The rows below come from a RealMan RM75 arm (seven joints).
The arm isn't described. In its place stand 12 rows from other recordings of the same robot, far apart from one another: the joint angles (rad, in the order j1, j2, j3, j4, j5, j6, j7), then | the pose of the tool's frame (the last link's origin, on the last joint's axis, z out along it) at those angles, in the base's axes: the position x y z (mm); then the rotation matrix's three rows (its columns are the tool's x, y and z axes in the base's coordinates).
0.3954 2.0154 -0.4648 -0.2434 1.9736 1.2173 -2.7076 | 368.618 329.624 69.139; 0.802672 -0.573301 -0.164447; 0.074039 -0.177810 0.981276; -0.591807 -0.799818 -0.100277
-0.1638 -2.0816 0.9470 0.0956 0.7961 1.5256 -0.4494 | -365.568 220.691 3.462; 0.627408 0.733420 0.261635; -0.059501 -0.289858 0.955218; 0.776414 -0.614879 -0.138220
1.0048 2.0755 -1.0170 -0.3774 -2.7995 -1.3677 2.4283 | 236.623 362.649 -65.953; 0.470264 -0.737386 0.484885; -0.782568 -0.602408 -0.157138; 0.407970 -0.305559 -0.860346
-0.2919 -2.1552 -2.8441 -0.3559 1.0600 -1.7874 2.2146 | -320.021 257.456 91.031; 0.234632 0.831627 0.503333; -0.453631 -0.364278 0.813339; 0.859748 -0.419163 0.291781
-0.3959 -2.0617 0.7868 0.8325 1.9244 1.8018 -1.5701 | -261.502 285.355 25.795; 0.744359 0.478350 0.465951; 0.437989 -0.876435 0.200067; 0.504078 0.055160 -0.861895
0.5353 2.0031 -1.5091 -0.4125 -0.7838 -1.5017 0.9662 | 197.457 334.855 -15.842; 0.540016 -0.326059 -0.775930; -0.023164 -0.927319 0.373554; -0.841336 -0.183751 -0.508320
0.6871 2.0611 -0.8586 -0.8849 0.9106 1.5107 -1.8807 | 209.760 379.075 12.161; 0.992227 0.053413 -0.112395; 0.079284 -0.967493 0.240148; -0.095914 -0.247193 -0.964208
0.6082 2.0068 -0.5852 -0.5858 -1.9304 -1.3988 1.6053 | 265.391 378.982 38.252; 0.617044 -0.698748 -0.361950; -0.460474 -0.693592 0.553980; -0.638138 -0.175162 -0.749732
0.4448 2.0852 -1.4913 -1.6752 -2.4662 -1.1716 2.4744 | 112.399 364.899 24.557; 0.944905 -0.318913 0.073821; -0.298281 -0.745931 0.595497; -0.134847 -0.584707 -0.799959
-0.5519 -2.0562 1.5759 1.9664 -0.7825 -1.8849 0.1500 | -74.085 268.342 22.740; 0.801717 0.512797 -0.307066; 0.573848 -0.804070 0.155468; -0.167179 -0.300850 -0.938904
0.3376 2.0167 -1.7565 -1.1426 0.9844 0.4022 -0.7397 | 227.601 381.767 -34.859; 0.819831 -0.566528 0.083201; -0.429507 -0.512329 0.743668; -0.378682 -0.645418 -0.663351
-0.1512 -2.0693 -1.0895 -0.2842 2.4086 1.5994 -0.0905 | -344.947 241.484 47.717; 0.667071 0.711917 0.219522; -0.399645 0.093279 0.911912; 0.628729 -0.696041 0.346738
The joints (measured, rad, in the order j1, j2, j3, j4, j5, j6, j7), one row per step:
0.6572 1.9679 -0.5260 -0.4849 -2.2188 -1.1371 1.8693
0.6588 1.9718 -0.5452 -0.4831 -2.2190 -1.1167 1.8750
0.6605 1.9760 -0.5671 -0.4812 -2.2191 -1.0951 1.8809
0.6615 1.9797 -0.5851 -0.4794 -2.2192 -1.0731 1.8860
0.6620 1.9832 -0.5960 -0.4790 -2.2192 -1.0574 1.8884
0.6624 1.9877 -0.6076 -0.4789 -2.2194 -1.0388 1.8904
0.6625 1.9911 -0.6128 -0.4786 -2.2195 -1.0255 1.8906
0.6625 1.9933 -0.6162 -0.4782 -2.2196 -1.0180 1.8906
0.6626 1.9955 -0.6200 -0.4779 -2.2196 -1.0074 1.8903
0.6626 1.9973 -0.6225 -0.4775 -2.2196 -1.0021 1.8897
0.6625 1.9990 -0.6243 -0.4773 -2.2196 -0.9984 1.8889
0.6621 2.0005 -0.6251 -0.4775 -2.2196 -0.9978 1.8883
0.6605 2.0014 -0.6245 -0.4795 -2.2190 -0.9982 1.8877
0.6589 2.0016 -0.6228 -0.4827 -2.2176 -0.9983 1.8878
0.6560 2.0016 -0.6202 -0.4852 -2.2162 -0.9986 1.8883
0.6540 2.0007 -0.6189 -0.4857 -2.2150 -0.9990 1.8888
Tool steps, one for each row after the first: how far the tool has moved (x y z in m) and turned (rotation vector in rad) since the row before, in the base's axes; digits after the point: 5 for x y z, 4 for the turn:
0.00023 0.00086 -0.00324 -0.0032 -0.0149 -0.0050
0.00015 0.00084 -0.00358 -0.0042 -0.0167 -0.0041
0.00065 0.00083 -0.00282 -0.0004 -0.0157 -0.0055
0.00038 0.00060 -0.00199 0.0013 -0.0106 -0.0032
0.00047 0.00067 -0.00228 0.0025 -0.0124 -0.0035
0.00048 0.00046 -0.00143 0.0038 -0.0075 -0.0029
0.00024 0.00015 -0.00105 0.0014 -0.0043 -0.0015
0.00047 0.00044 -0.00084 0.0036 -0.0064 -0.0020
0.00012 0.00005 -0.00089 0.0007 -0.0031 -0.0006
0.00004 -0.00005 -0.00083 0.0002 -0.0021 -0.0001
-0.00010 -0.00028 -0.00074 -0.0010 -0.0001 0.0003
0.00025 -0.00030 0.00010 0.0013 0.0004 -0.0002
0.00029 0.00010 0.00091 0.0041 0.0008 -0.0007
0.00091 -0.00039 0.00093 0.0042 0.0018 -0.0030
0.00082 -0.00035 0.00073 0.0023 0.0012 -0.0026

